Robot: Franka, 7 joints.
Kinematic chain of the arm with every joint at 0, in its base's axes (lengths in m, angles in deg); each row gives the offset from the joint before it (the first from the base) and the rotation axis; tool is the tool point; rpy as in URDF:
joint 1: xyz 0 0 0.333 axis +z
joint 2: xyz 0 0 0 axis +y
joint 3: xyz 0 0 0.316 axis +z
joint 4: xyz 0.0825 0 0 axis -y
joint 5: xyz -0.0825 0 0.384 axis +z
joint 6: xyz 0 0 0 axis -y
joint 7: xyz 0.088 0 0 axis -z
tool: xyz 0 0 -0.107 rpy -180 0 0
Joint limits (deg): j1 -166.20..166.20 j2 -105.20..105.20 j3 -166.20..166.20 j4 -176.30..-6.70 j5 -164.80..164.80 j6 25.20..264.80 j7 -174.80..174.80
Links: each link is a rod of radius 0.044 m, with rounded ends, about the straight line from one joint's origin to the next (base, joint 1, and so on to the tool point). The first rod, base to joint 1, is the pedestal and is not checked.
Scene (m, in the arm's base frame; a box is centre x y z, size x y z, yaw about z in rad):
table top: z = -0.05
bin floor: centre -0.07 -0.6 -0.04 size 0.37 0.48 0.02 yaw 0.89
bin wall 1: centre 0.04 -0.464 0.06 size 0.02 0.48 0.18 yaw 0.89
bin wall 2: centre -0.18 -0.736 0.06 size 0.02 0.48 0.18 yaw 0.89
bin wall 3: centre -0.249 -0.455 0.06 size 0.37 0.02 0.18 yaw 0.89
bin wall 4: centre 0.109 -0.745 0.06 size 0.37 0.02 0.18 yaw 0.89
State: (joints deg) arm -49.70 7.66 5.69 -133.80 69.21 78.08 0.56
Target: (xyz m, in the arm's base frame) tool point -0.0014 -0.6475 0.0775
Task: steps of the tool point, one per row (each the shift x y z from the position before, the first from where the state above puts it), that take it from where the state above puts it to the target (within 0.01 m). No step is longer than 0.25 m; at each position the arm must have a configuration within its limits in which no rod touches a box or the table.
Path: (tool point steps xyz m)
1: -0.0622 -0.1825 -0.0099
2: -0.1386 -0.1527 -0.0117
3: -0.1922 -0.0936 -0.0064
4: 0.0010 -0.0087 -0.1011
5: -0.0010 0.0087 -0.1042

